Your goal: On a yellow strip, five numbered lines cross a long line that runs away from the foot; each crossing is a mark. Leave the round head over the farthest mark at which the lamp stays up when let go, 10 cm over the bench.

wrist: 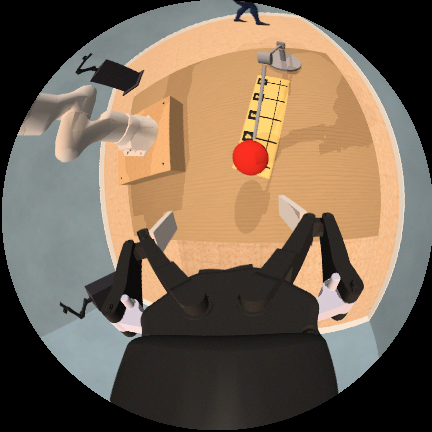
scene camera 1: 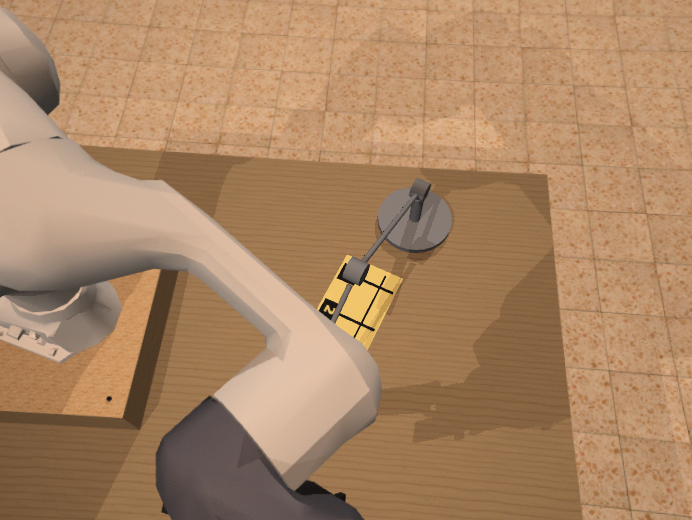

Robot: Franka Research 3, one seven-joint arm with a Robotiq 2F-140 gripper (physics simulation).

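The lamp's grey round foot (scene camera 1: 433, 229) (wrist: 295, 63) stands flat on the bench. A rod rises from its post to a grey joint (scene camera 1: 355, 271) (wrist: 264, 57), and a second rod (scene camera 1: 341, 302) (wrist: 259, 110) runs out to the red round head (wrist: 250, 157). In the wrist view the head overlaps the strip's far end, beyond number 4; its exact mark and height cannot be told. In the scene view my arm hides it. The yellow strip (scene camera 1: 358, 299) (wrist: 267, 129) lies on the bench. My gripper (wrist: 225, 212) is open and empty, apart from the head; its fingertips are hidden in the scene view.
My arm (scene camera 1: 313, 363) crosses above the strip in the scene view. A wooden base block (scene camera 1: 78, 391) (wrist: 177, 135) stands at the left on the bench (scene camera 1: 492, 335) (wrist: 325, 200). The bench's edge runs behind the foot, with tiled floor (scene camera 1: 447, 83) beyond.
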